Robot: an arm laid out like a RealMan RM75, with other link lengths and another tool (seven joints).
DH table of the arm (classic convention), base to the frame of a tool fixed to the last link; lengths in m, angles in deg. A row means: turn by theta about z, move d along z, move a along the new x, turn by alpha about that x. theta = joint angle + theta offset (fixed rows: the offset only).
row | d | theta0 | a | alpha
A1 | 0.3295 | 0 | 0 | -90
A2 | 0 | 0 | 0 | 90
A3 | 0.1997 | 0 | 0 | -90
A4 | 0 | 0 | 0 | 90
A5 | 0.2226 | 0 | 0 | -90
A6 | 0 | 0 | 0 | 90
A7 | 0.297 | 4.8 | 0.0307 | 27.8
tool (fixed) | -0.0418 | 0 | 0 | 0
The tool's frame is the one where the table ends.
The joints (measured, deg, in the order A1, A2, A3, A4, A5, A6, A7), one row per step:
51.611 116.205 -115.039 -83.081 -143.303 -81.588 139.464
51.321 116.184 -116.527 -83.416 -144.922 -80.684 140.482
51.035 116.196 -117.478 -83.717 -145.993 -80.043 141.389
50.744 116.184 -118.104 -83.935 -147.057 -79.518 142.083
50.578 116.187 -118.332 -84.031 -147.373 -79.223 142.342
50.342 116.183 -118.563 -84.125 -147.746 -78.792 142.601
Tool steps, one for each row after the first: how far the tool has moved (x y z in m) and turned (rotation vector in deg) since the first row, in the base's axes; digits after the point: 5 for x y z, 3 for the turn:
0.00248 0.00250 -0.00142 1.118 -0.624 0.867
0.00363 0.00380 -0.00259 1.946 -0.819 1.241
0.00488 0.00610 -0.00277 2.834 -0.985 1.542
0.00505 0.00671 -0.00323 3.124 -0.903 1.614
0.00521 0.00772 -0.00381 3.492 -0.737 1.702

